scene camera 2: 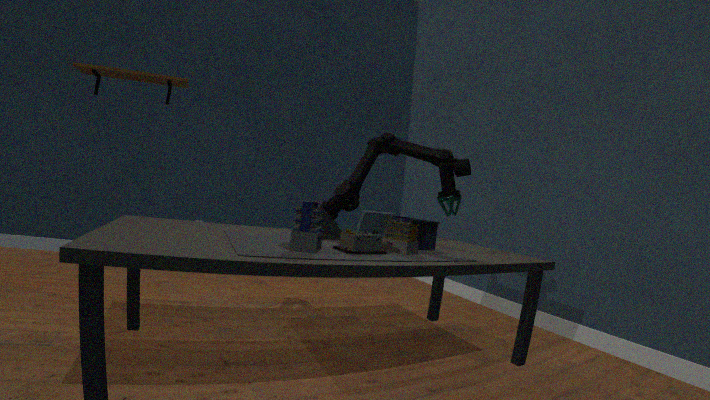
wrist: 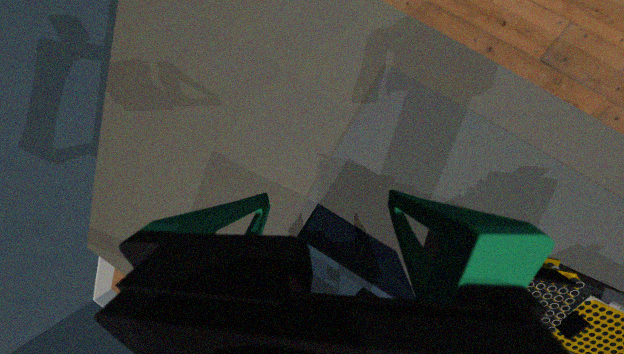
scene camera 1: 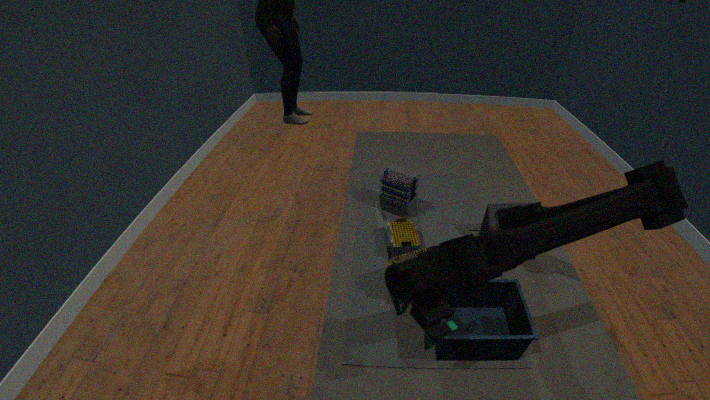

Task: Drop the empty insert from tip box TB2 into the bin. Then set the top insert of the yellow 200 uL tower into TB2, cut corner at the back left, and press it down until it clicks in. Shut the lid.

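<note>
My gripper (scene camera 1: 413, 331) (scene camera 2: 451, 212) (wrist: 325, 198) is open and empty, its green fingers wide apart and pointing down. It hangs high beside and above the dark blue bin (scene camera 1: 482, 347) (scene camera 2: 428, 236) (wrist: 350, 230). The tip box TB2 (scene camera 2: 367, 243) stands with its clear lid (scene camera 2: 372, 221) raised. A yellow perforated insert without tips (scene camera 1: 404, 233) (wrist: 602, 325) shows at the box; how it is seated is too dim to tell. The yellow tower (scene camera 2: 401, 230) (wrist: 555, 300) stands between box and bin, with tip rings on top. The arm hides most of the tower in scene camera 1.
A blue tip tower (scene camera 1: 398, 186) (scene camera 2: 308, 217) stands at the far side of the box from the bin. The arm (scene camera 1: 530, 240) (scene camera 2: 362, 172) reaches over the work area. A person (scene camera 1: 291, 60) stands on the floor beyond the table (scene camera 2: 165, 267).
</note>
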